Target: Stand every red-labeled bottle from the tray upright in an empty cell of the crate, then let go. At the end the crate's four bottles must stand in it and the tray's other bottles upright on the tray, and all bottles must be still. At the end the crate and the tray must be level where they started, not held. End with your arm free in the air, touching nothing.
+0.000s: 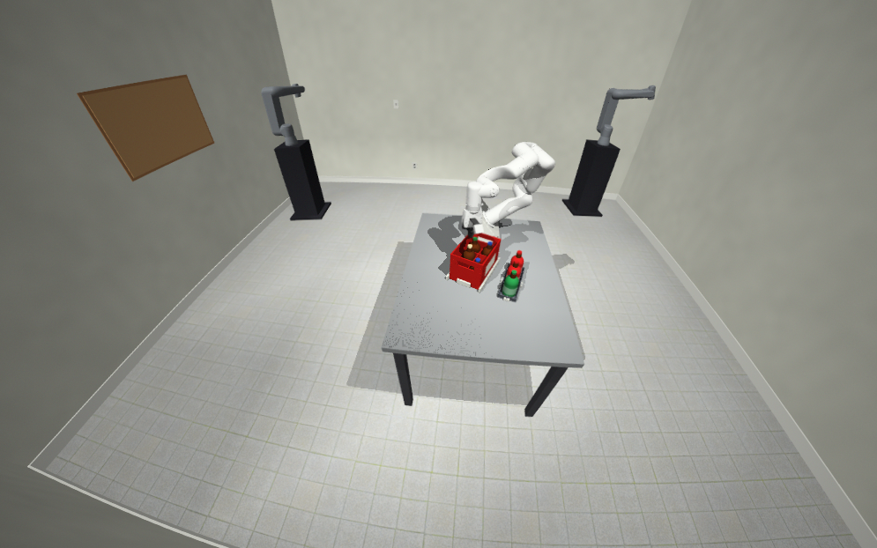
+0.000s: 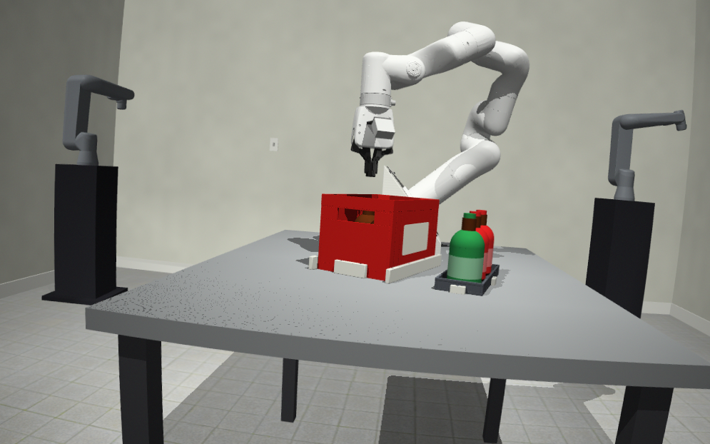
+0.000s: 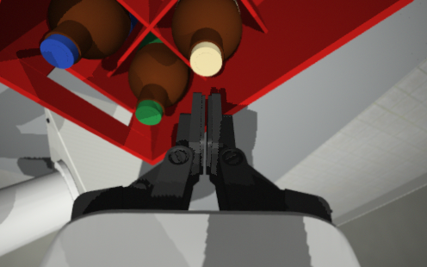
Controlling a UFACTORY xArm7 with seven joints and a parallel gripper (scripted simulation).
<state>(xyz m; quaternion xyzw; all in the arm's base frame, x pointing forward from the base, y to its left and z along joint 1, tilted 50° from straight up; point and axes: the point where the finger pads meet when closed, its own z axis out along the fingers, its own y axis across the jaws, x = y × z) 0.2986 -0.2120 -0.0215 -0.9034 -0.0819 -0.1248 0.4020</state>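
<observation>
Now: hand 220 mm short of the green bottle, 200 mm to the right of it and 160 mm above it. Also, from my hand: brown bottle 150 mm below; then red-labeled bottle 50 mm ahead, 270 mm to the left, 160 mm below; then red crate 20 mm ahead, 40 mm to the left, 160 mm below.
</observation>
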